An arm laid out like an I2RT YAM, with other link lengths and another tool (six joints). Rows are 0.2 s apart.
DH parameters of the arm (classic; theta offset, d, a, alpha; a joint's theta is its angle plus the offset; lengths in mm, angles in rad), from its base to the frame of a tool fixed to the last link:
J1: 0 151.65 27.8 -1.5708
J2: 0 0 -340.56 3.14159
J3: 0.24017 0 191.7 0
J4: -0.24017 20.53 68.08 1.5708
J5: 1.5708 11.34 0 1.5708
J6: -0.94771 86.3 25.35 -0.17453
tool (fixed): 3.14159 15.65 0 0
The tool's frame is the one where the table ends.
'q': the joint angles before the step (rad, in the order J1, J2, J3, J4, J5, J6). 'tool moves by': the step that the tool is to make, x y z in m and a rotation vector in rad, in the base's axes. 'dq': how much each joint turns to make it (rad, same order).
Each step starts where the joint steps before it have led.
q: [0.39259, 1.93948, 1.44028, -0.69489, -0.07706, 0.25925]
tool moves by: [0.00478, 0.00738, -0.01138, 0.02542, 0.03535, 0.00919]
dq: [0.00319, 0.03792, 0.01288, 0.00289, -0.03674, 0.00767]
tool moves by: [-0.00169, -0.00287, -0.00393, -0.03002, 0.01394, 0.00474]
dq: [-0.00043, 0.00597, -0.00425, -0.01550, 0.01931, -0.01242]
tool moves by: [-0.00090, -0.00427, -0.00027, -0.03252, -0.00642, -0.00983]
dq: [-0.00032, -0.00330, -0.00751, -0.00250, 0.03382, -0.00138]
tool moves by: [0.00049, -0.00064, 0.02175, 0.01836, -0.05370, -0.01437]
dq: [0.00073, -0.03879, 0.03251, -0.01395, 0.00870, 0.01292]
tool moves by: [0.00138, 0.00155, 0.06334, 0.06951, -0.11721, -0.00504]
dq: [-0.00134, -0.07343, 0.16415, -0.10195, -0.01555, 0.01159]
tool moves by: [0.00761, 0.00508, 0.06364, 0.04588, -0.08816, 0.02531]
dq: [-0.00174, 0.01053, 0.30527, -0.19716, -0.02169, -0.01833]
